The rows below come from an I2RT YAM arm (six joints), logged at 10 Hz.
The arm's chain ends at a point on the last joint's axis. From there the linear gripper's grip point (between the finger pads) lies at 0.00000 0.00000 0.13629 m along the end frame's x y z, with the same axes.
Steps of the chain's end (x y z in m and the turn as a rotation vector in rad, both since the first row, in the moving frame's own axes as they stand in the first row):
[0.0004, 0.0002, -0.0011, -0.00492, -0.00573, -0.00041]
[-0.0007, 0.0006, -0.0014, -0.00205, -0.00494, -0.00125]
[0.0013, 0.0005, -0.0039, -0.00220, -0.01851, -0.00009]
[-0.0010, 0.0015, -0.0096, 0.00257, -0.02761, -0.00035]
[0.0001, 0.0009, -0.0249, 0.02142, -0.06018, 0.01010]
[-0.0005, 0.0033, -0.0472, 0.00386, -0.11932, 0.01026]
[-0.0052, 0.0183, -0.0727, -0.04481, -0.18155, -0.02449]
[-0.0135, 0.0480, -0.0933, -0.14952, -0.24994, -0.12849]
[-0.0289, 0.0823, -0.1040, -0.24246, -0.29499, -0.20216]
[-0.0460, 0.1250, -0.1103, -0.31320, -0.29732, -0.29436]
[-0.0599, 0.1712, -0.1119, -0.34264, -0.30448, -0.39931]
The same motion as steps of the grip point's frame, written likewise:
[-0.0004, 0.0009, -0.0011, -0.00492, -0.00573, -0.00041]
[-0.0014, 0.0009, -0.0014, -0.00205, -0.00494, -0.00125]
[-0.0012, 0.0008, -0.0039, -0.00220, -0.01851, -0.00009]
[-0.0048, 0.0012, -0.0097, 0.00257, -0.02761, -0.00035]
[-0.0081, -0.0021, -0.0252, 0.02142, -0.06018, 0.01010]
[-0.0167, 0.0027, -0.0482, 0.00386, -0.11932, 0.01026]
[-0.0297, 0.0247, -0.0751, -0.04481, -0.18155, -0.02449]
[-0.0457, 0.0702, -0.0990, -0.14952, -0.24994, -0.12849]
[-0.0646, 0.1183, -0.1138, -0.24246, -0.29499, -0.20216]
[-0.0786, 0.1716, -0.1227, -0.31320, -0.29732, -0.29436]
[-0.0898, 0.2231, -0.1258, -0.34264, -0.30448, -0.39931]

